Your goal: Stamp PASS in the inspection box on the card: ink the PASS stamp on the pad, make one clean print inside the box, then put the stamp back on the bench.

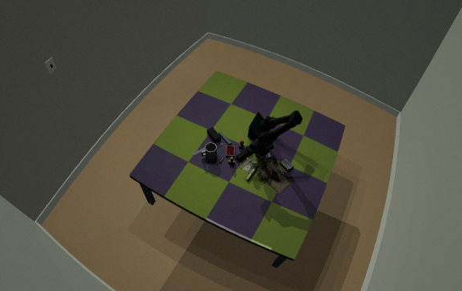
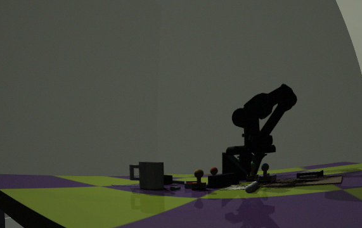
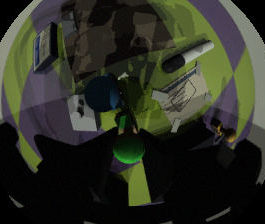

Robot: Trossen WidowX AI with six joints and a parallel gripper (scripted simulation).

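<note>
The blue-knobbed stamp is 1 cm ahead of my gripper tip, 5 cm to the left of it and 1 cm below it. The rest, counted from my gripper tip: grey pen: 13 cm ahead, 2 cm to the left, 2 cm below; then grey printed sheet: 10 cm ahead, 3 cm to the right, 3 cm below; then green-knobbed stamp: right at my gripper tip.
</note>
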